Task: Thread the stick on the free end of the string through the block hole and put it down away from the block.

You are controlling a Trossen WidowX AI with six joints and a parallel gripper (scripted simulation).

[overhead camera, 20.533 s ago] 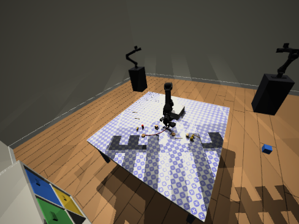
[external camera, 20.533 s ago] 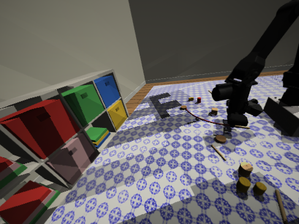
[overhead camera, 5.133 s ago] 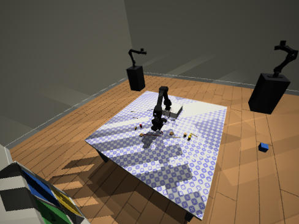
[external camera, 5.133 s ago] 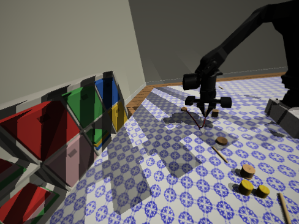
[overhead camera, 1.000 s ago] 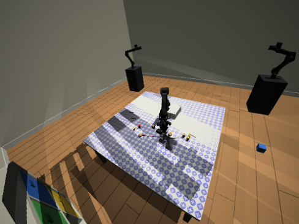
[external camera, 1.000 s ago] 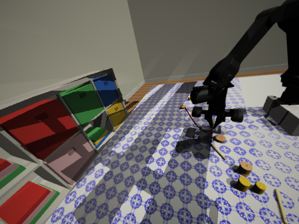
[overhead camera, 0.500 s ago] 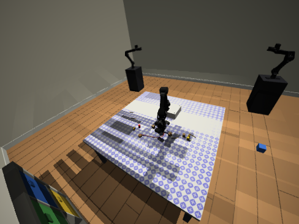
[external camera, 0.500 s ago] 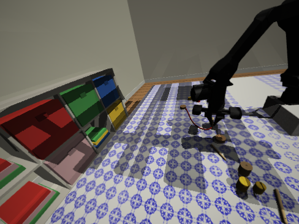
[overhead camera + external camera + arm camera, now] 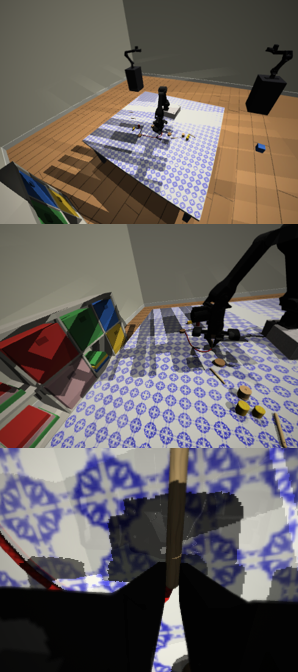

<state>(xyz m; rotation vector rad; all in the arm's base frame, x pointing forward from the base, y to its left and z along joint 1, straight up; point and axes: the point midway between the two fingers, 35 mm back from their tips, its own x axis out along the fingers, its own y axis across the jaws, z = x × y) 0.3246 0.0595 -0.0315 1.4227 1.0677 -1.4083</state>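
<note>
My gripper tip is now 110 mm to the left of the wooden block and 40 mm past it. Also, from my gripper tip: red cylinder 270 mm to the right, 20 mm ahead; then round wooden button 190 mm to the right, 130 mm ahead, 10 mm below; then yellow cube 310 mm to the right, 70 mm ahead.
</note>
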